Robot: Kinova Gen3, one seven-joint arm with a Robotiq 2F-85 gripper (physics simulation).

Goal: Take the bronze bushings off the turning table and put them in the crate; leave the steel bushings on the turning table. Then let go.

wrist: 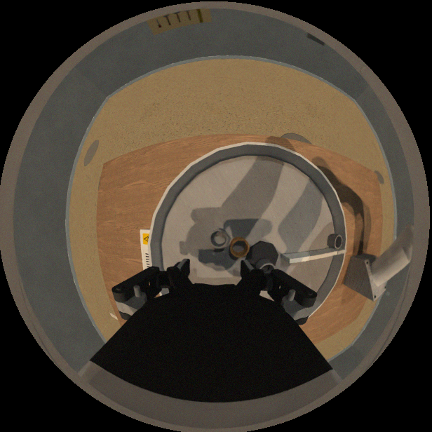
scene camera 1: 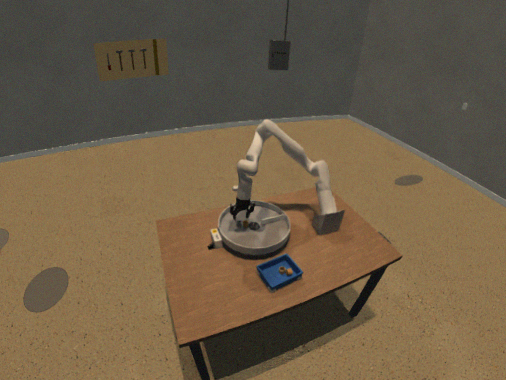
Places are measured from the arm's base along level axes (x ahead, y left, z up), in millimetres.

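Pixels of known places: gripper, fingertip midpoint: (scene camera 1: 240, 218); arm's base at its link origin: (scene camera 1: 328, 213).
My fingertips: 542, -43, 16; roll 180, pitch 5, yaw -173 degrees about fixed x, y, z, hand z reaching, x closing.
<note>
For each thing: its top centre in the pictures, then the offset to it from my fingertips, as dx, dy, dz. "pt": a spot on its surface instead.
- grey turning table at its top centre: (scene camera 1: 254, 225) -82, -2, -66
- bronze bushing at its top centre: (scene camera 1: 245, 222) -33, -19, -49
- steel bushing at its top centre: (scene camera 1: 239, 221) +4, -30, -49
- blue crate at its top centre: (scene camera 1: 279, 269) -128, +333, -77
- dark hub at its top centre: (scene camera 1: 256, 223) -87, +14, -41
- pale bar at a spot on its surface: (scene camera 1: 272, 219) pt -198, -14, -52
- white box with a yellow label, surface spot: (scene camera 1: 216, 239) pt +152, +68, -69
My gripper (scene camera 1: 242, 217) (wrist: 214, 266) is open and empty, low over the left part of the grey turning table (scene camera 1: 255, 245) (wrist: 250, 180). A bronze bushing (scene camera 1: 245, 224) (wrist: 239, 247) stands on the turning table, beyond the fingertips in the wrist view, with its hole facing up. A steel bushing (scene camera 1: 239, 224) (wrist: 220, 238) is close to its left. Another steel bushing (wrist: 335, 241) is by the right wall of the turning table in the wrist view. Two bronze bushings (scene camera 1: 282, 270) (scene camera 1: 289, 272) lie in the blue crate (scene camera 1: 272, 278).
A dark hub (scene camera 1: 254, 226) (wrist: 262, 254) rises at the middle of the turning table. A pale bar (scene camera 1: 272, 219) (wrist: 312, 256) runs from near it to the right wall. A white box with a yellow label (scene camera 1: 216, 239) (wrist: 145, 250) stands left of the turning table. The crate is at the wooden table's front.
</note>
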